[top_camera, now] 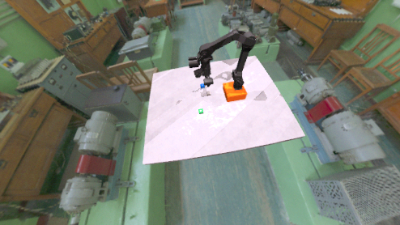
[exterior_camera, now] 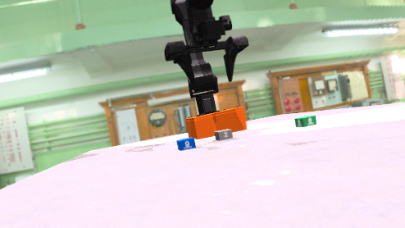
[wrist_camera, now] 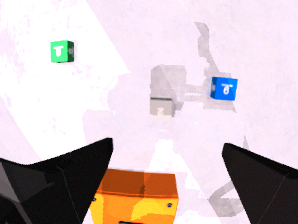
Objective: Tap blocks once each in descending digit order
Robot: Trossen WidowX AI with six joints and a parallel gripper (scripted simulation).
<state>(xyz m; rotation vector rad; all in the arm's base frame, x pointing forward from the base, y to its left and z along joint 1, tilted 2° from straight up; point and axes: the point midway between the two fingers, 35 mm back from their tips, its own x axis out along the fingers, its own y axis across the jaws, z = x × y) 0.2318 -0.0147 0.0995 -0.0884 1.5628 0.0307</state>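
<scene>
Right now the blue block is 12 cm below my gripper tip, 9 cm to the right of it and 4 cm ahead of it. Round my gripper tip: grey block (12 cm below); green block (17 cm to the left, 12 cm below, 7 cm ahead).
</scene>
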